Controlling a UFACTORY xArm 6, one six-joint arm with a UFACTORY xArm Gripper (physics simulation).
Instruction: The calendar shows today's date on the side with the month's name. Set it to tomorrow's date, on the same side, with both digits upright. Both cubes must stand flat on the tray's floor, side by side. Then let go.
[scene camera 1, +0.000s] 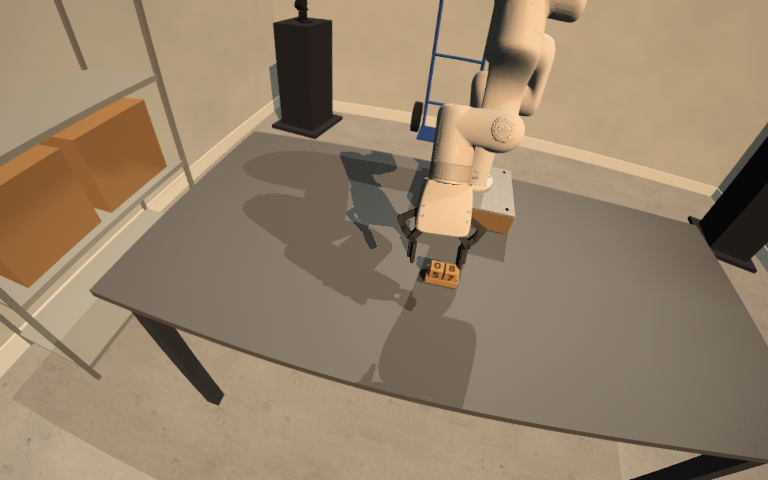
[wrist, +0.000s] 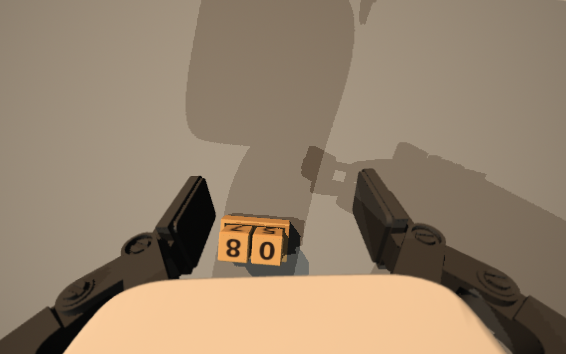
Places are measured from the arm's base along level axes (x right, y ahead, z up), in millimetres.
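Pixels of known places: gripper, between the fingertips: (scene camera 1: 435, 263) (wrist: 282, 193).
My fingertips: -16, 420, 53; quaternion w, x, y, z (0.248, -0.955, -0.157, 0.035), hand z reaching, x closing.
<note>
Ahead of a thing's pixels: the offset from my fingertips to its top centre, as dx, dy, dz. Level surfaces: height alone.
The calendar's small orange tray (scene camera 1: 440, 283) (wrist: 255, 220) is on the table. Two orange cubes stand side by side in it, looking level. In the scene view, the left cube @[+3, -70, -76] (scene camera 1: 436, 267) (wrist: 267, 250) shows 5 in front and 0 on top. The right cube @[-29, -76, -76] (scene camera 1: 450, 270) (wrist: 233, 246) shows 7 in front and 8 on top. The front digits look upright there. A month's name cannot be made out. My gripper (scene camera 1: 435, 262) (wrist: 282, 193) is open and empty above the calendar. In the wrist view the calendar is nearer the left finger. The cubes' rear faces are hidden.
The arm's base stands on a wooden block (scene camera 1: 492, 221) behind the calendar. The grey table @[dz -116] (scene camera 1: 566, 339) extends to both sides, with arm shadows across it. Beyond it are a dark pedestal (scene camera 1: 303, 73), a blue hand truck (scene camera 1: 431, 62) and, at left, a shelf unit (scene camera 1: 164, 113) with boxes.
</note>
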